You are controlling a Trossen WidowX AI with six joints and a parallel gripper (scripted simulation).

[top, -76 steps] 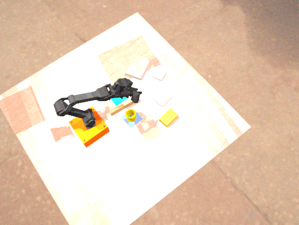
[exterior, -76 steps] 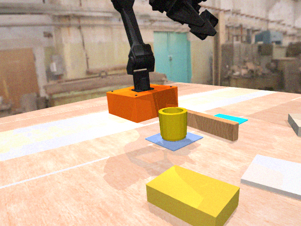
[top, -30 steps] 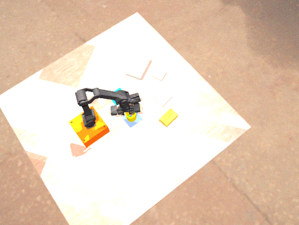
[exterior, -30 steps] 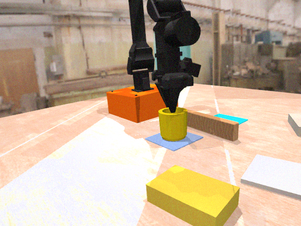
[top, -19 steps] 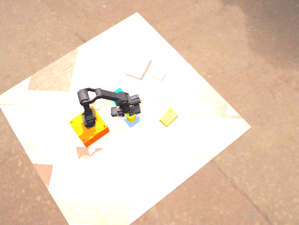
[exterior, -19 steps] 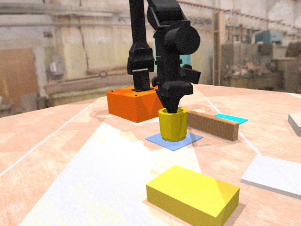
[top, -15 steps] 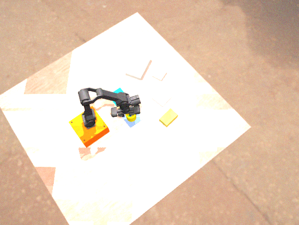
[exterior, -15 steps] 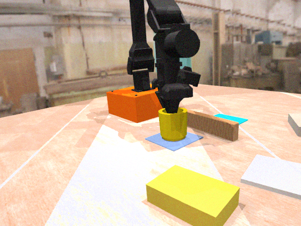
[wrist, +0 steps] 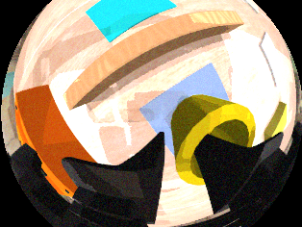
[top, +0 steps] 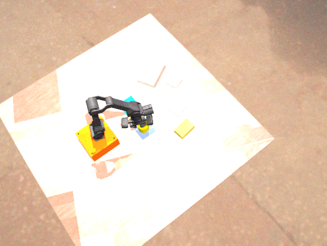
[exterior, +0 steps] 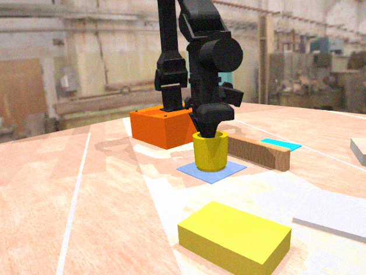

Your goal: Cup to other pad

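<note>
Right now my gripper tip is 20 mm short of the yellow cup and 10 mm to the left of it. Round my gripper tip: wooden bar (90 mm to the left, 30 mm below, 20 mm ahead); then cyan pad (180 mm to the left, 50 mm below, 10 mm ahead); then blue pad (50 mm below, 30 mm ahead, 10 mm to the right).
</note>
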